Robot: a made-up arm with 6 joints. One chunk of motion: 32 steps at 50 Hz.
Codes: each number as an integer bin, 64 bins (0 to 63) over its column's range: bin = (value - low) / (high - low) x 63, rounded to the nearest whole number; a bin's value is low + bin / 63 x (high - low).
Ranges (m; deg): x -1.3..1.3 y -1.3..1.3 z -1.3..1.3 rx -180..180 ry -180..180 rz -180..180
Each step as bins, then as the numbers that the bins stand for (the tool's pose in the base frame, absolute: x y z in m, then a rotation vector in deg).
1 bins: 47 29 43 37 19 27
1 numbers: 0.6397 -0.1032 0.4746 31.43 -71.43 -25.71
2 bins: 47 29 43 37 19 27
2 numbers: 0.6397 -0.1032 0.4746 31.43 -71.43 -25.71
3 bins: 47 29 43 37 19 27
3 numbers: 0.6397 -0.1032 0.4746 31.43 -71.43 -25.71
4 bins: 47 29 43 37 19 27
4 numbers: 0.6397 -0.1032 0.4746 31.43 -71.43 -25.71
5 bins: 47 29 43 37 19 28
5 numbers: 0.6397 -0.1032 0.4746 31.43 -71.43 -20.00
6 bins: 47 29 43 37 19 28
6 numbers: 0.6397 -0.1032 0.4746 31.43 -71.43 -20.00
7 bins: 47 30 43 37 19 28
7 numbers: 0.6397 -0.0619 0.4746 31.43 -71.43 -20.00
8 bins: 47 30 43 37 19 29
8 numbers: 0.6397 -0.0619 0.4746 31.43 -71.43 -14.29
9 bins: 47 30 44 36 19 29
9 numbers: 0.6397 -0.0619 0.5159 25.71 -71.43 -14.29
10 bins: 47 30 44 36 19 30
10 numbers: 0.6397 -0.0619 0.5159 25.71 -71.43 -8.57
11 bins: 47 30 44 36 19 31
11 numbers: 0.6397 -0.0619 0.5159 25.71 -71.43 -2.86
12 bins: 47 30 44 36 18 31
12 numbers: 0.6397 -0.0619 0.5159 25.71 -77.14 -2.86
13 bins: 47 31 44 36 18 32
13 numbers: 0.6397 -0.0206 0.5159 25.71 -77.14 2.86
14 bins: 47 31 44 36 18 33
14 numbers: 0.6397 -0.0206 0.5159 25.71 -77.14 8.57
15 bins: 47 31 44 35 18 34
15 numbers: 0.6397 -0.0206 0.5159 20.00 -77.14 14.29
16 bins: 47 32 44 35 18 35
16 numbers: 0.6397 0.0206 0.5159 20.00 -77.14 20.00
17 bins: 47 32 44 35 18 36
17 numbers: 0.6397 0.0206 0.5159 20.00 -77.14 25.71
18 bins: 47 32 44 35 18 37
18 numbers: 0.6397 0.0206 0.5159 20.00 -77.14 31.43
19 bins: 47 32 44 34 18 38
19 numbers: 0.6397 0.0206 0.5159 14.29 -77.14 37.14
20 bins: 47 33 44 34 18 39
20 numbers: 0.6397 0.0619 0.5159 14.29 -77.14 42.86
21 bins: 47 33 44 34 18 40
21 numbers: 0.6397 0.0619 0.5159 14.29 -77.14 48.57
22 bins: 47 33 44 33 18 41
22 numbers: 0.6397 0.0619 0.5159 8.57 -77.14 54.29
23 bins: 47 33 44 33 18 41
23 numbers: 0.6397 0.0619 0.5159 8.57 -77.14 54.29
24 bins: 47 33 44 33 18 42
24 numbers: 0.6397 0.0619 0.5159 8.57 -77.14 60.00
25 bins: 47 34 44 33 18 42
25 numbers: 0.6397 0.1032 0.5159 8.57 -77.14 60.00
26 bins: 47 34 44 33 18 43
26 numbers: 0.6397 0.1032 0.5159 8.57 -77.14 65.71
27 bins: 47 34 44 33 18 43
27 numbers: 0.6397 0.1032 0.5159 8.57 -77.14 65.71
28 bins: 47 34 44 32 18 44
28 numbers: 0.6397 0.1032 0.5159 2.86 -77.14 71.43
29 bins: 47 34 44 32 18 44
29 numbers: 0.6397 0.1032 0.5159 2.86 -77.14 71.43
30 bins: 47 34 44 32 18 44
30 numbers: 0.6397 0.1032 0.5159 2.86 -77.14 71.43
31 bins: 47 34 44 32 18 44
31 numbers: 0.6397 0.1032 0.5159 2.86 -77.14 71.43
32 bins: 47 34 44 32 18 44
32 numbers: 0.6397 0.1032 0.5159 2.86 -77.14 71.43
